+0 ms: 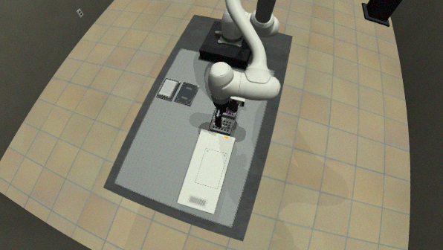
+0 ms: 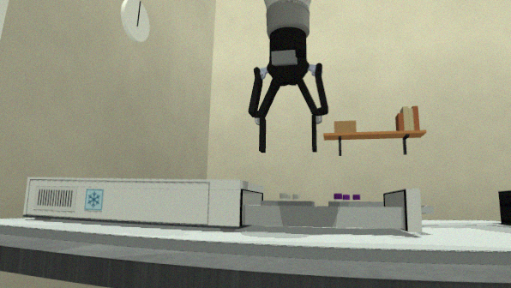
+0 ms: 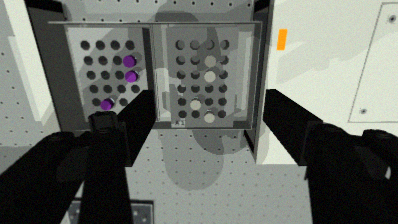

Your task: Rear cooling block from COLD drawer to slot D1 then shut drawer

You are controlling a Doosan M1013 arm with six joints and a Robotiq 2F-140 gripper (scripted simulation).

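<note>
Now: the grey cooling block 14 cm below my hand. Also, from my hand: cooler COLD (10 cm ahead, 13 cm below); deck slot D1 (19 cm behind, 30 cm to the right, 16 cm below); drawer (8 cm behind, 13 cm below).
</note>
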